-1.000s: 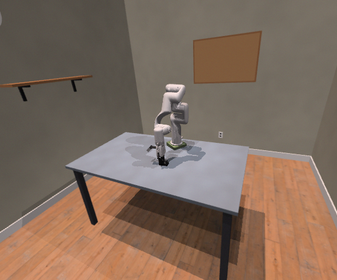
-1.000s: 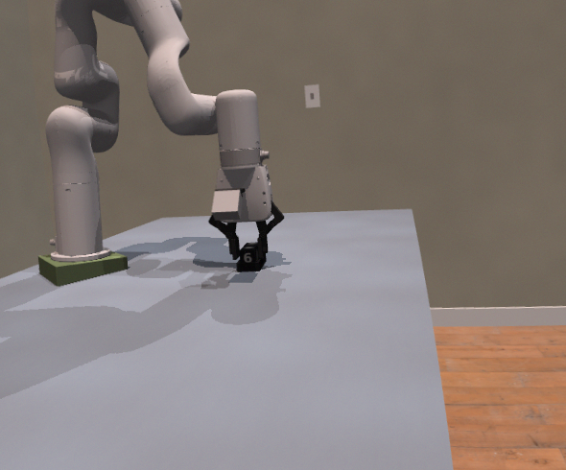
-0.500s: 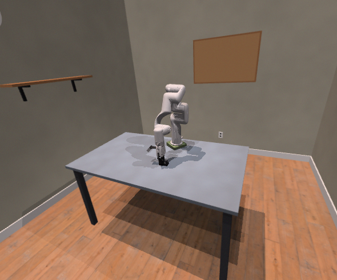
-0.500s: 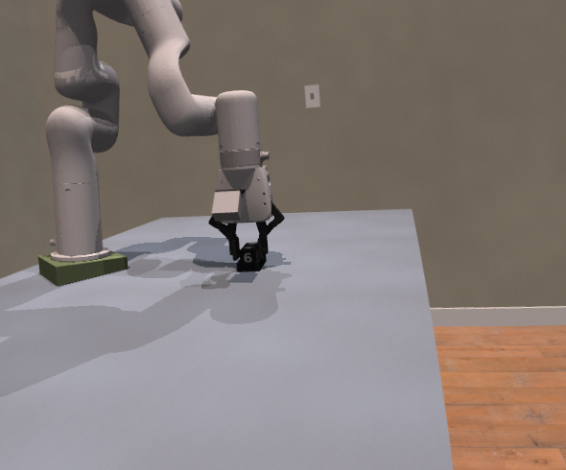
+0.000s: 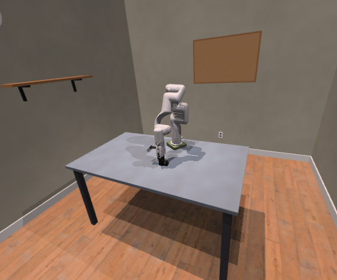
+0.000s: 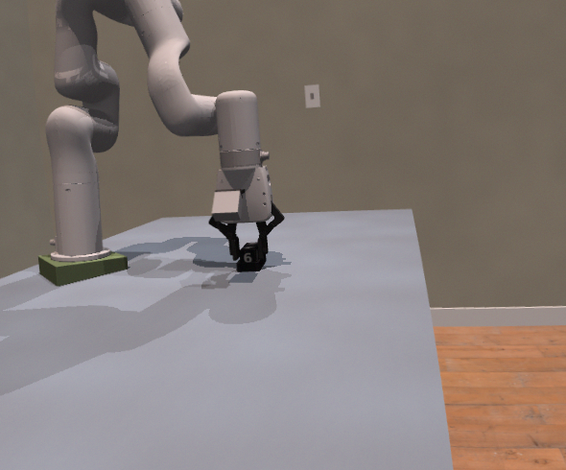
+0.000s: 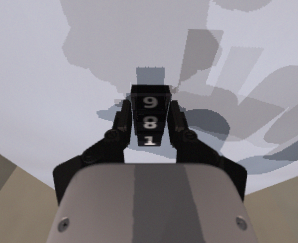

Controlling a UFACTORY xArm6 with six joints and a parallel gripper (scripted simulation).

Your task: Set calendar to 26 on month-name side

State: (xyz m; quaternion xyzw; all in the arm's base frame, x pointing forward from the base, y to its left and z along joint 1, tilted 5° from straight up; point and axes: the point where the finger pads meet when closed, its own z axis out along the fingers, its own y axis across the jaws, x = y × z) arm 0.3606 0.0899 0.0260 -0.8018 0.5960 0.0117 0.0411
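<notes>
The black cube is 10 mm below my hand. Round my hand: black calendar tray (10 mm behind, 20 mm to the left, 30 mm below).
</notes>
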